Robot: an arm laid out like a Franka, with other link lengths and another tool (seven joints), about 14 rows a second.
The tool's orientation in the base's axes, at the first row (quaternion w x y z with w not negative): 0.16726 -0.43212 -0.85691 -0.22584
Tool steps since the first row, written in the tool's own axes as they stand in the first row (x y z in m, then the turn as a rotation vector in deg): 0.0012 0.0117 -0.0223 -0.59 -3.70 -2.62; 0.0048 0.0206 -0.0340 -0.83 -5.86 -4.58; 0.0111 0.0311 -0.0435 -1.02 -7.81 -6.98; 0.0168 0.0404 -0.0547 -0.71 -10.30 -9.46; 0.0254 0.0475 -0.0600 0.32 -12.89 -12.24; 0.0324 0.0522 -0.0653 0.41 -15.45 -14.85; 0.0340 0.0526 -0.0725 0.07 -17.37 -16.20
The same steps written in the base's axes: 0.0109 -0.0049 0.0222 -2.44 -3.73 1.02; 0.0172 -0.0041 0.0359 -3.89 -6.06 2.04; 0.0230 0.0006 0.0495 -5.15 -8.49 3.49; 0.0284 0.0033 0.0640 -7.14 -10.90 5.13; 0.0298 0.0099 0.0743 -9.58 -13.06 7.33; 0.0301 0.0142 0.0833 -11.48 -15.73 8.96; 0.0302 0.0117 0.0902 -12.73 -17.68 9.46
